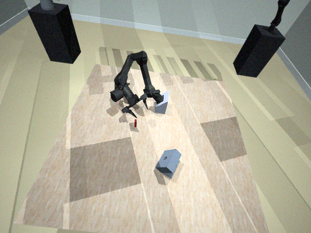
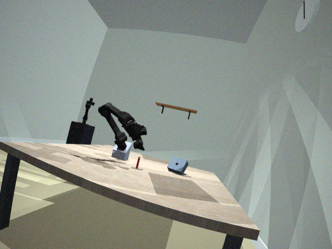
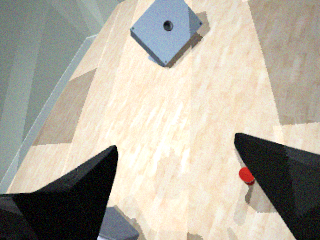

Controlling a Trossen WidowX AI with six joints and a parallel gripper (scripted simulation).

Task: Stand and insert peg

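Right now the red peg is 40 mm to the right of my gripper tip and 100 mm below it. Also, from my gripper tip: grey sloped panel: 260 mm ahead, 200 mm to the left, 100 mm below.
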